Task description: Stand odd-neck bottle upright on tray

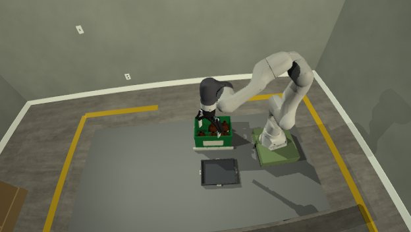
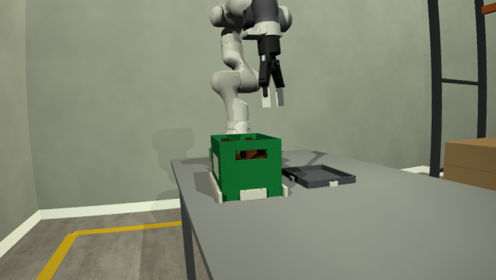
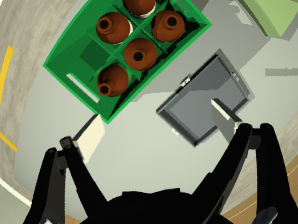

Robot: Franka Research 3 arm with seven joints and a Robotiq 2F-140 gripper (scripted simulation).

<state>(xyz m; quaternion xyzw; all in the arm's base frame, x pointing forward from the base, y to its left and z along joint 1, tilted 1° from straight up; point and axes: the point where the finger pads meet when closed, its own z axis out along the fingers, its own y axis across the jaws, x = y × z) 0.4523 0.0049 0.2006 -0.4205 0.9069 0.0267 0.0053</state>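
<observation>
My hand is 200 mm above the green crate, 110 mm to the left of it and 30 mm past it. Also, from my hand: dark grey tray 270 mm below, 180 mm to the left, 40 mm behind.
</observation>
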